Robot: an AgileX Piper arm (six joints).
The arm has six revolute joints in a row. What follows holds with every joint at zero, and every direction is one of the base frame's.
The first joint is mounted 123 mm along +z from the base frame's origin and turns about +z.
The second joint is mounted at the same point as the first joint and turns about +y.
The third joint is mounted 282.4 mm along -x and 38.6 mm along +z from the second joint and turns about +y.
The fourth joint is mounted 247.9 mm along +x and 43.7 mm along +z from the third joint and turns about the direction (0.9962, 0, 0.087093).
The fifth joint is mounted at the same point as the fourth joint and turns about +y.
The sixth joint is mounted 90.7 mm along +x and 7.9 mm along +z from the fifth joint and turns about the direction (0.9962, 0, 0.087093).
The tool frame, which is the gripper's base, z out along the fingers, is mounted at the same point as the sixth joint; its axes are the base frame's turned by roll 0, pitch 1.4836 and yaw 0 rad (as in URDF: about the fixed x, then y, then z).
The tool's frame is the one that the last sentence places.
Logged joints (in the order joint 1, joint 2, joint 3, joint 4, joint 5, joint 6), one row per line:
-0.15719, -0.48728, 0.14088, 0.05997, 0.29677, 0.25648
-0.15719, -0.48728, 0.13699, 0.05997, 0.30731, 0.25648
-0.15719, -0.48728, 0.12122, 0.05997, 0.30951, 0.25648
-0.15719, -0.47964, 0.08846, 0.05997, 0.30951, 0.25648
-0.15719, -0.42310, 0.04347, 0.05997, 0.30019, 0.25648
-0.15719, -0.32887, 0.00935, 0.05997, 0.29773, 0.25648
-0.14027, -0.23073, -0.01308, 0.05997, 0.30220, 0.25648
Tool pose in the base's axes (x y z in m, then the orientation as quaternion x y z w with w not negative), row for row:
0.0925, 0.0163, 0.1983, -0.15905, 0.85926, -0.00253, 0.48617
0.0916, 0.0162, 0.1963, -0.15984, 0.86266, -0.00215, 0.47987
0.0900, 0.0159, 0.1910, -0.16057, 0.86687, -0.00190, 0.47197
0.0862, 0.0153, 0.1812, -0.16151, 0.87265, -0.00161, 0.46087
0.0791, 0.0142, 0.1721, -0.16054, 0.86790, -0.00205, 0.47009
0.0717, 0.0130, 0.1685, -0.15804, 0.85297, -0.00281, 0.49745
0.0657, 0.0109, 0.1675, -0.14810, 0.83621, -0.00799, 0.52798
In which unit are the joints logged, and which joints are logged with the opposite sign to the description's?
The joints are logged in radians. Opposite sign: joint 1, joint 2, joint 3, joint 6.
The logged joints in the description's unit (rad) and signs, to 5 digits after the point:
0.15719, 0.48728, -0.14088, 0.05997, 0.29677, -0.25648
0.15719, 0.48728, -0.13699, 0.05997, 0.30731, -0.25648
0.15719, 0.48728, -0.12122, 0.05997, 0.30951, -0.25648
0.15719, 0.47964, -0.08846, 0.05997, 0.30951, -0.25648
0.15719, 0.42310, -0.04347, 0.05997, 0.30019, -0.25648
0.15719, 0.32887, -0.00935, 0.05997, 0.29773, -0.25648
0.14027, 0.23073, 0.01308, 0.05997, 0.30220, -0.25648

